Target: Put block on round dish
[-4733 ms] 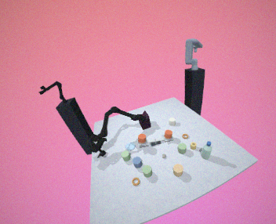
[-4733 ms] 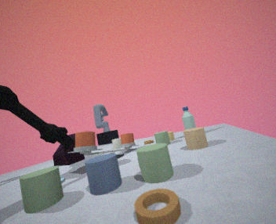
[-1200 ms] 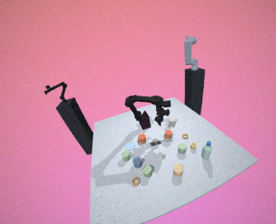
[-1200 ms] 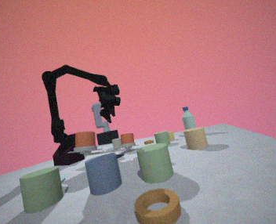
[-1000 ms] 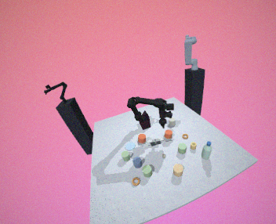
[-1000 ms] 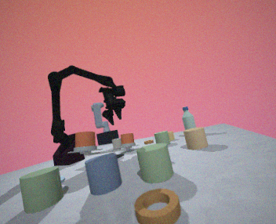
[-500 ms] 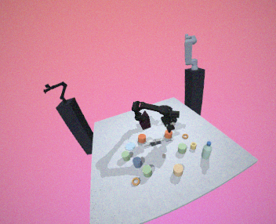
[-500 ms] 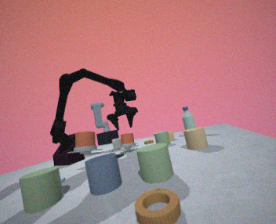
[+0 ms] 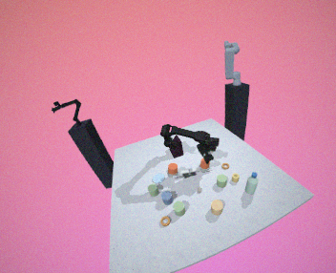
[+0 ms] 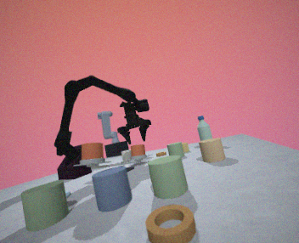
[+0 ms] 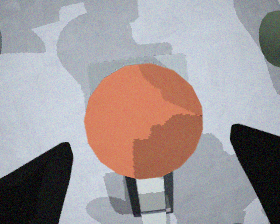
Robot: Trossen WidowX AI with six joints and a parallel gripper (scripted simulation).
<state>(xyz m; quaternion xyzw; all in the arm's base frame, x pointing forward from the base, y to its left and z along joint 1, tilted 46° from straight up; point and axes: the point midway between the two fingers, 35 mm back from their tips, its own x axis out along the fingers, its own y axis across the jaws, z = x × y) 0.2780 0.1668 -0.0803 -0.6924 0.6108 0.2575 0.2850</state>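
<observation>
My gripper tip is 6 cm above the pale grey-blue block and 1 cm to the left of it. Round my gripper tip: orange cup (27 cm to the right, 1 cm above); then small balance (14 cm to the right, 7 cm below); then grey lump (18 cm ahead, 11 cm to the right, 9 cm below).
</observation>
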